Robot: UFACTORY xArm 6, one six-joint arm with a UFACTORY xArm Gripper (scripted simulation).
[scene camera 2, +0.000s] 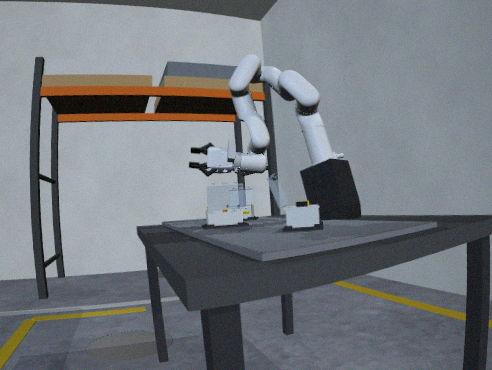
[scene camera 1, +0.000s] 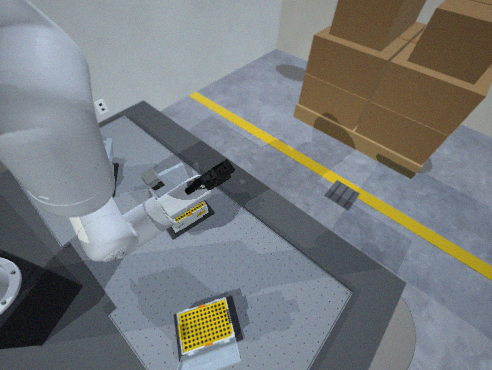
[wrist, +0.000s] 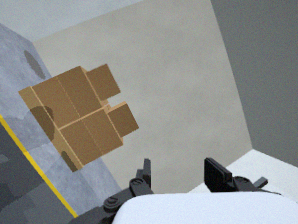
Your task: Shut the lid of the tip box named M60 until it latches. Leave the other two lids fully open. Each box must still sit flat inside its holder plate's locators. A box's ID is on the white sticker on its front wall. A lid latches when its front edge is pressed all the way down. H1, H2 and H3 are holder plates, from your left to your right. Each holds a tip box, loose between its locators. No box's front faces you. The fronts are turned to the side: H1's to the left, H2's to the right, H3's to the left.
Labels:
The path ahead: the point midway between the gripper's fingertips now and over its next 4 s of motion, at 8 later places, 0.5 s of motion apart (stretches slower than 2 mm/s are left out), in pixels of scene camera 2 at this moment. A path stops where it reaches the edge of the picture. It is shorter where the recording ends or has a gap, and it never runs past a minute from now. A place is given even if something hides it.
My gripper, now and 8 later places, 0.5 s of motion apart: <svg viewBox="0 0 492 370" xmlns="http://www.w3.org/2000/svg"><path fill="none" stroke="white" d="M189 157L184 147L184 137L186 126L191 116L202 107L216 101L230 102L240 109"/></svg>

